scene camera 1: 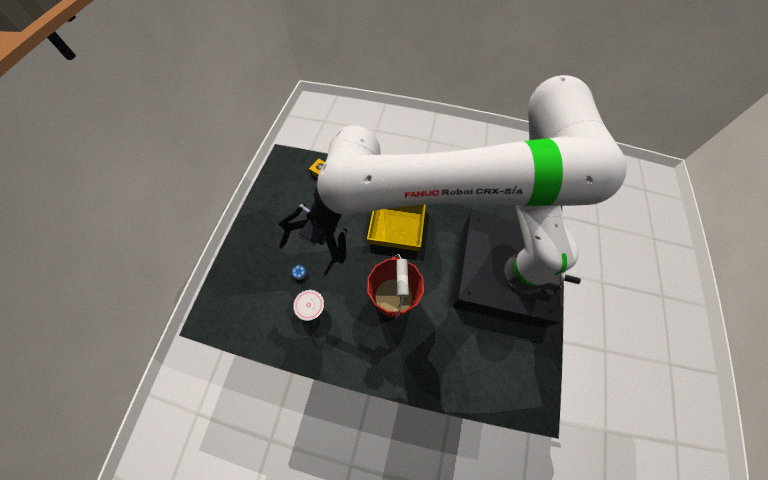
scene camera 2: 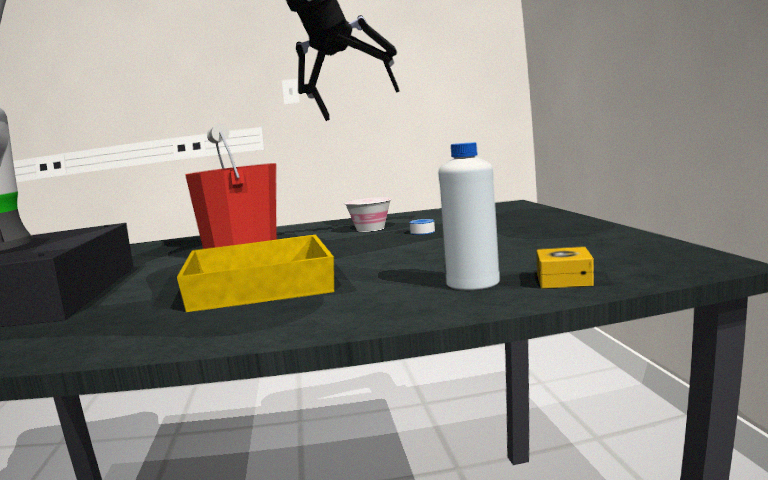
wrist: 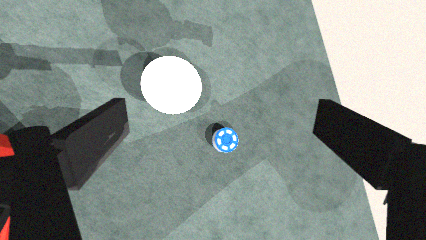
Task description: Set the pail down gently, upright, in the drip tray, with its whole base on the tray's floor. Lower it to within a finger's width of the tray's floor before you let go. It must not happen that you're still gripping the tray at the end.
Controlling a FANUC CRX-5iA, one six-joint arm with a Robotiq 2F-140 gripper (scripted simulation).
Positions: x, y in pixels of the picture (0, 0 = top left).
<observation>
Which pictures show the yellow drip tray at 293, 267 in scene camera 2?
Scene camera 1 and scene camera 2 only.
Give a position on a white bottle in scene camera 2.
466, 182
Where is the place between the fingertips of the gripper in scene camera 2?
362, 103
</observation>
